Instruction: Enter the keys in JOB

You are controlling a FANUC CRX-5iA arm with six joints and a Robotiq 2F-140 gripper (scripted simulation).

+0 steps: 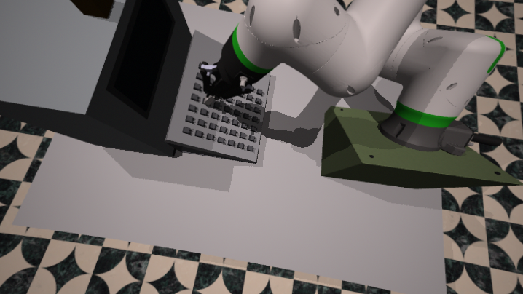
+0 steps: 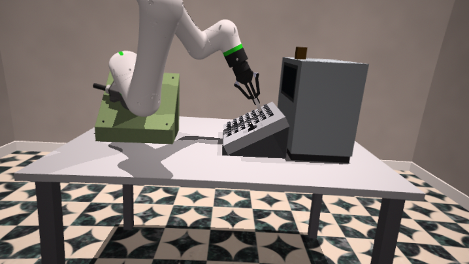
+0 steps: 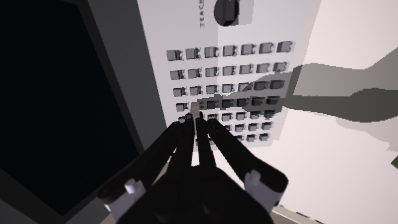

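Now: hand 90 mm above the key, 70 mm past it and 10 mm to the left of it. The rest, counted from my hand: black selector knob (170 mm to the right, 60 mm below, 10 mm behind); then grey keypad (110 mm below, 50 mm to the right).
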